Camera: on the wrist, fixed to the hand. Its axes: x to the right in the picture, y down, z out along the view.
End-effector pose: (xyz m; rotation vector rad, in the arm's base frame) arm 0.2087 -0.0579 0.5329 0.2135 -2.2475 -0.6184
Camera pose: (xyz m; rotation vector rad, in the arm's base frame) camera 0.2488 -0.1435 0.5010 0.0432 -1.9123 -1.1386
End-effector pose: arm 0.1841 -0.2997 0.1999 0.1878 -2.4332 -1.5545
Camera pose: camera 0.2119 -0.3693 0.1341 0.2266 -1.8911 -2.0503
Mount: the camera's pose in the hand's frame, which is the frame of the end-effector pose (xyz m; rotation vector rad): -0.0191 -0.0884 -0.0421 -0.5027 0.1135 -0.0445
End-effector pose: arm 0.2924 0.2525 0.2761 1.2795 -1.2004 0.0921
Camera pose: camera 0.3670 0.2621 0.2105 0.8462 -1.0137 -0.1601
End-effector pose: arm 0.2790 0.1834 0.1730 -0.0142 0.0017 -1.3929
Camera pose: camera 0.1882 0.1862 0.1317 -0.3551 0.4480 -1.4054
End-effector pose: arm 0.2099 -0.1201 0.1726 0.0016 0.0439 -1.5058
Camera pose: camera 0.1193 -0.1056 0.1334 -0.3192 0.5149 -1.5032
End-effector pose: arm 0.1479 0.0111 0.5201 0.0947 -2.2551 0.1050
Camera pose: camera 0.2015 -0.0716 0.5358 -0.1271 -2.0996 -0.4672
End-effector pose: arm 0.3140 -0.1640 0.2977 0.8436 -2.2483 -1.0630
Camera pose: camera 0.3828 -0.2152 0.2467 0.7139 -1.7566 -1.4744
